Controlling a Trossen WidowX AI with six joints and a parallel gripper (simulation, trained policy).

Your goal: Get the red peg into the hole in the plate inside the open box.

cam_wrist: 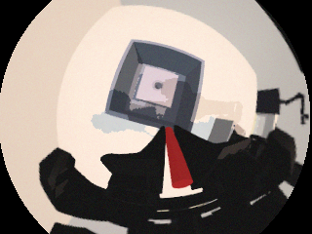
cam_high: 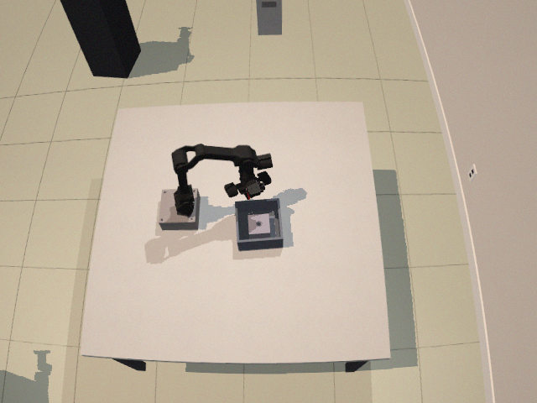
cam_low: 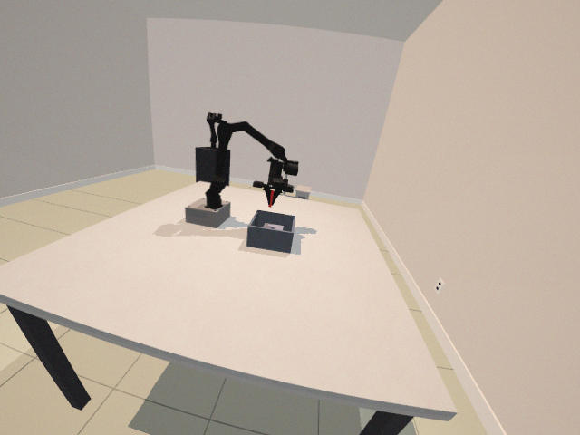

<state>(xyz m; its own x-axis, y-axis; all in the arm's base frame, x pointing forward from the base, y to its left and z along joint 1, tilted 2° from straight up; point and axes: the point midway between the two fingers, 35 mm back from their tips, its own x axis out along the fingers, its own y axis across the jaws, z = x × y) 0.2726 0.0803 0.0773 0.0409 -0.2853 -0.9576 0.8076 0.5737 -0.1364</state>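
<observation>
Right now my gripper tip is 50 mm short of the light grey plate, 70 mm to the left of it and 90 mm above it. Also, from my gripper tip: grey box: 50 mm ahead, 70 mm to the right, 110 mm below; red peg: 10 mm behind, 10 mm to the left, 30 mm above.
</observation>
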